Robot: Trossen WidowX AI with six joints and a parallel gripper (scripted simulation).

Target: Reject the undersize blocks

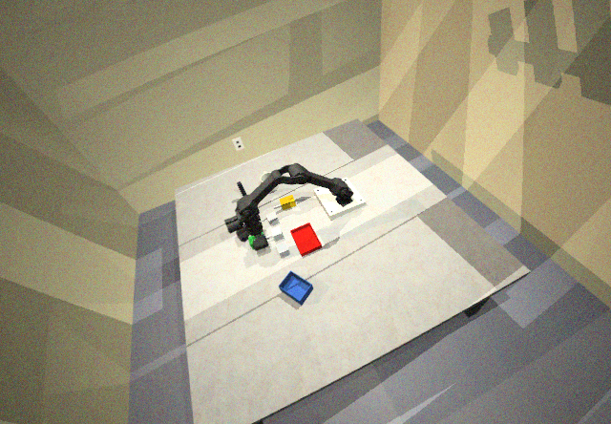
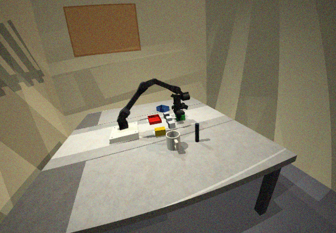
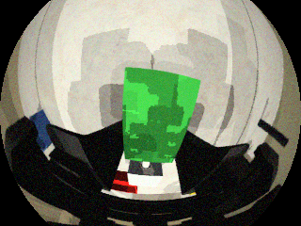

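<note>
Now: gripper tip 80 mm past the steel block, 20 mm to the right of it and 10 mm below it. Also, from my gripper tip: green GO gauge (20 mm above, 10 mm behind); then red reject tray (170 mm behind, 120 mm to the left); then yellow block (190 mm behind, 130 mm to the right, 10 mm above).
</note>
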